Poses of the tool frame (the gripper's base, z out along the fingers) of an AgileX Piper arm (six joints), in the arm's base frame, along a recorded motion.
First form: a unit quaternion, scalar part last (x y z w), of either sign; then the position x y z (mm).
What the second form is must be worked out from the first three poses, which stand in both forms.
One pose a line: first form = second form
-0.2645 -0.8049 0.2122 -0.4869 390 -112 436 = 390 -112 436 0.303 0.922 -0.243 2.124
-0.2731 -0.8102 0.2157 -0.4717 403 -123 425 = 403 -123 425 0.310 0.919 -0.245 2.159
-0.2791 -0.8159 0.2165 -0.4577 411 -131 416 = 411 -131 416 0.314 0.918 -0.244 2.191
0.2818 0.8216 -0.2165 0.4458 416 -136 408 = 416 -136 408 0.315 0.918 -0.242 2.217
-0.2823 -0.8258 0.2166 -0.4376 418 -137 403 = 418 -137 403 0.314 0.918 -0.241 2.236
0.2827 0.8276 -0.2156 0.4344 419 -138 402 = 419 -138 402 0.314 0.919 -0.239 2.243
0.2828 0.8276 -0.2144 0.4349 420 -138 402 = 420 -138 402 0.314 0.919 -0.238 2.242
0.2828 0.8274 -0.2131 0.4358 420 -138 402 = 420 -138 402 0.314 0.919 -0.237 2.240
